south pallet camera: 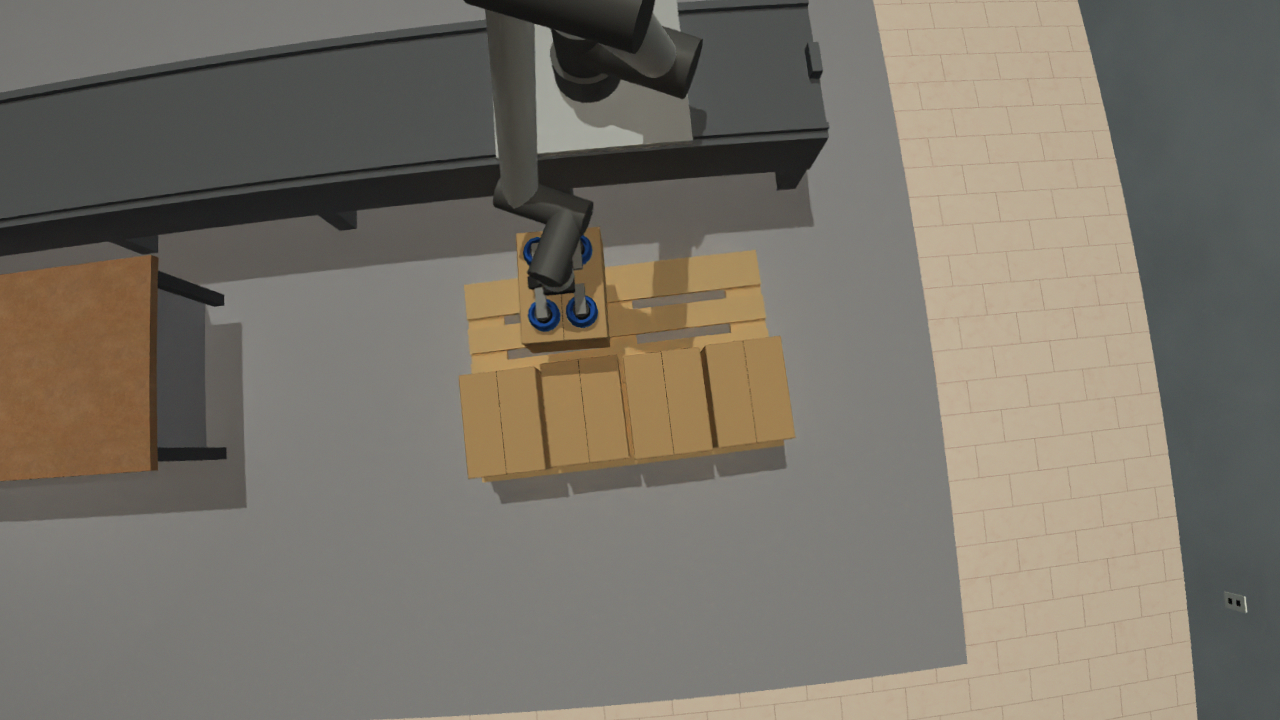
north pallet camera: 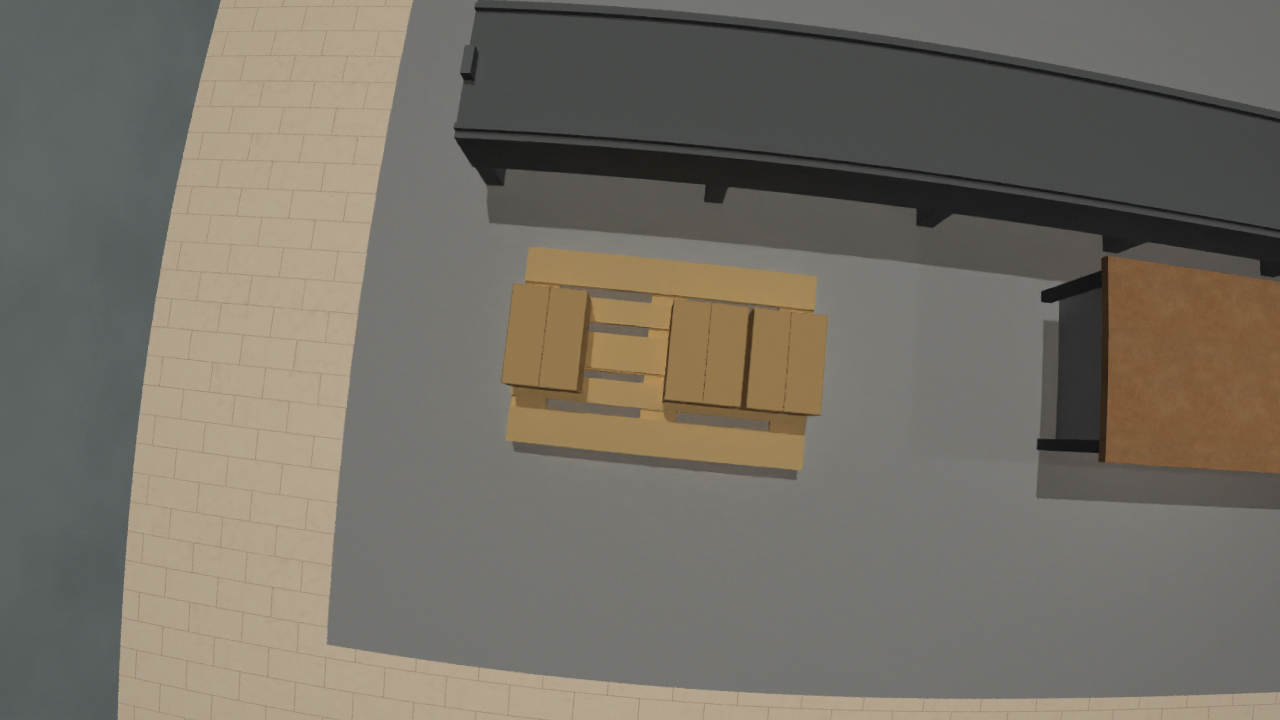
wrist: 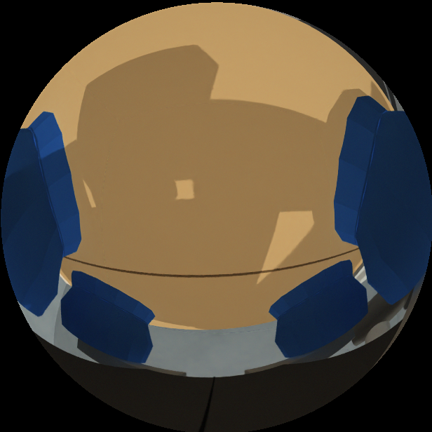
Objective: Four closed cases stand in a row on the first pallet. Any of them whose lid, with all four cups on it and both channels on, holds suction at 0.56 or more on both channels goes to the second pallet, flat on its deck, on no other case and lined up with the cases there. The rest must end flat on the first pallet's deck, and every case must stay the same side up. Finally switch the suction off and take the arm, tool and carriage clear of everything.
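Pixels of known places: arm's base, origin of the base link: (south pallet camera: 588,72).
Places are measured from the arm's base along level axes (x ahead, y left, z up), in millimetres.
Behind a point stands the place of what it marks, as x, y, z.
In the north pallet view, three closed cases (north pallet camera: 545,338) @(1008, -5632, -196) (north pallet camera: 707,353) @(1010, -5030, -197) (north pallet camera: 787,362) @(1016, -4730, -196) stand flat on the first pallet (north pallet camera: 657,438) @(1341, -5181, -425), with a gap between the left one and the other two. In the south pallet view, several cases (south pallet camera: 501,420) @(1214, -423, -196) (south pallet camera: 586,416) @(1226, -115, -198) (south pallet camera: 669,402) @(1202, 188, -197) (south pallet camera: 750,389) @(1182, 485, -196) stand in a row along the far-from-rail side of the second pallet (south pallet camera: 726,268) @(670, 481, -425). My vacuum gripper (south pallet camera: 561,282) @(793, -145, 36) (wrist: 212,250) has its four blue cups on the lid of another case (south pallet camera: 592,277) @(781, -39, 58) (wrist: 200,150). This case hangs level above the pallet's rail-side left part, its lid higher than the row's. Its underside is hidden.
The carriage (south pallet camera: 617,125) @(220, 89, -1) stands on the dark rail (south pallet camera: 268,116) (north pallet camera: 805,107) beside the second pallet. A brown-topped table (north pallet camera: 1190,367) @(905, -3101, -40) (south pallet camera: 71,367) @(896, -2027, -41) stands between the two pallets. The row's rail-side ends lie close to the held case in the south pallet view.
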